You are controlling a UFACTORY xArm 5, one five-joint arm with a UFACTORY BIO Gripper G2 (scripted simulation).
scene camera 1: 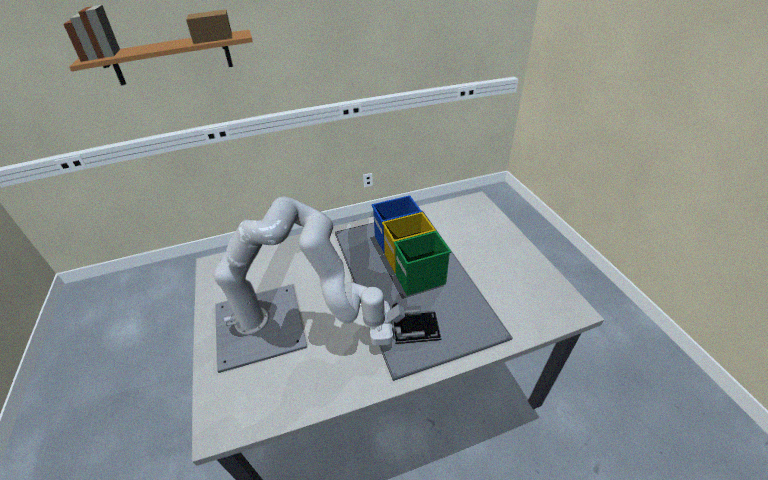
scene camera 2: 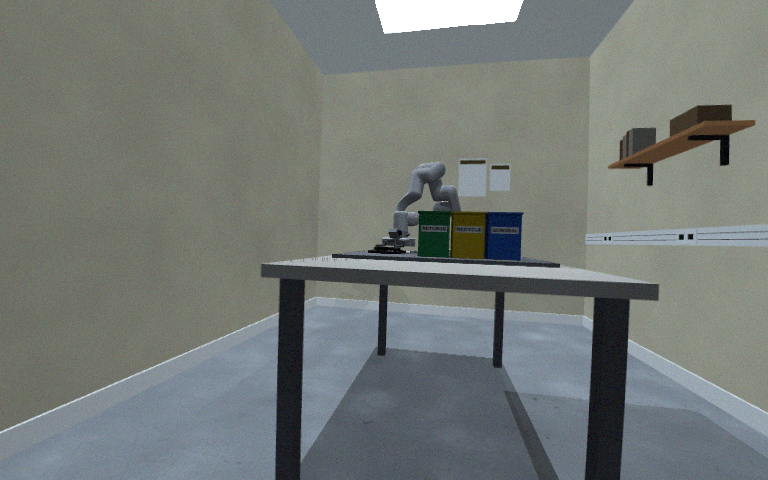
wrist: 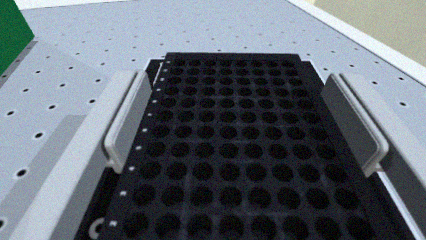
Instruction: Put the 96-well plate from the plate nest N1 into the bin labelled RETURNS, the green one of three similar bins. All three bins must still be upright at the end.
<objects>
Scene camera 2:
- green RETURNS bin: 434,226
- blue bin: 503,230
</objects>
